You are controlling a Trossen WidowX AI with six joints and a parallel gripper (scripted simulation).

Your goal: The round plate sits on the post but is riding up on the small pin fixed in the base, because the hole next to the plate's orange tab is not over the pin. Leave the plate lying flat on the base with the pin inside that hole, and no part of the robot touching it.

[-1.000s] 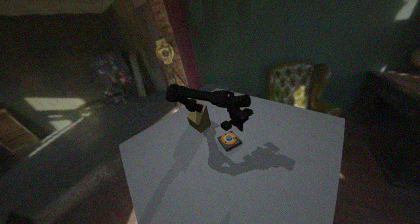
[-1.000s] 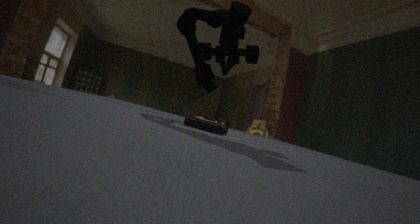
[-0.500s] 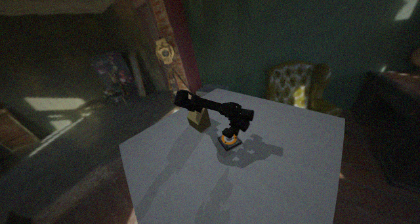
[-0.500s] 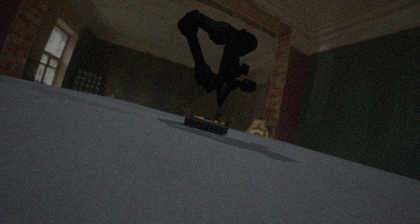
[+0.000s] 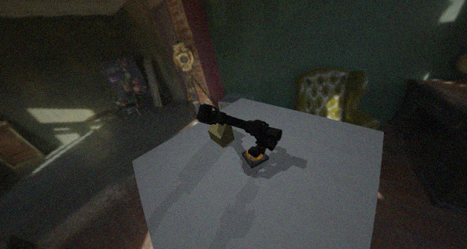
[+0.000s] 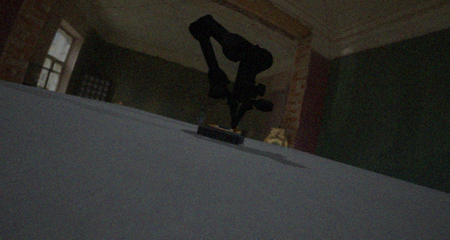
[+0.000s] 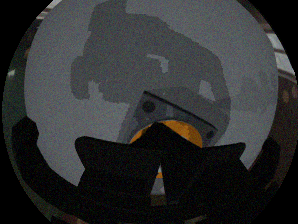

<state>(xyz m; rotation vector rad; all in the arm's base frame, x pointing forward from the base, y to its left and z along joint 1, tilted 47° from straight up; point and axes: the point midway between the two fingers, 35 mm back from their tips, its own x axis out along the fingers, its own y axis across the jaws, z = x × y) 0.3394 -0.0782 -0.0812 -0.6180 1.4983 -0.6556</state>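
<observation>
My gripper tip is 3 cm past the round orange plate, 1 cm to the left of it and 1 cm above it. Also, from my gripper tip: dark square base (5 cm behind, 2 cm to the right, 2 cm below).
</observation>
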